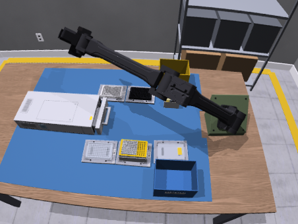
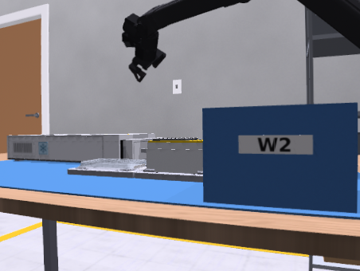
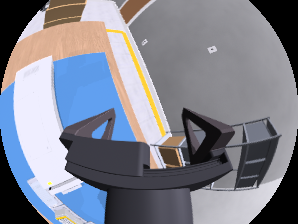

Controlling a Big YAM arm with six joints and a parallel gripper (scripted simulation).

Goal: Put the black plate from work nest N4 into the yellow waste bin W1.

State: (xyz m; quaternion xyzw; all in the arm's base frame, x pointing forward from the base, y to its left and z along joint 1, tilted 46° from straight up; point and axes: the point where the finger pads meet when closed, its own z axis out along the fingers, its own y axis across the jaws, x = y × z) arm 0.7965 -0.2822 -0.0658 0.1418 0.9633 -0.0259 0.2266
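My gripper is now 330 mm past the black plate, 60 mm to the right of it and 300 mm above it. From my hand the other things lie so: white instrument box: 40 mm ahead, 250 mm to the left, 280 mm below; then white plate: 150 mm behind, 70 mm to the left, 300 mm below; then nest: 320 mm behind, 70 mm to the left, 310 mm below.
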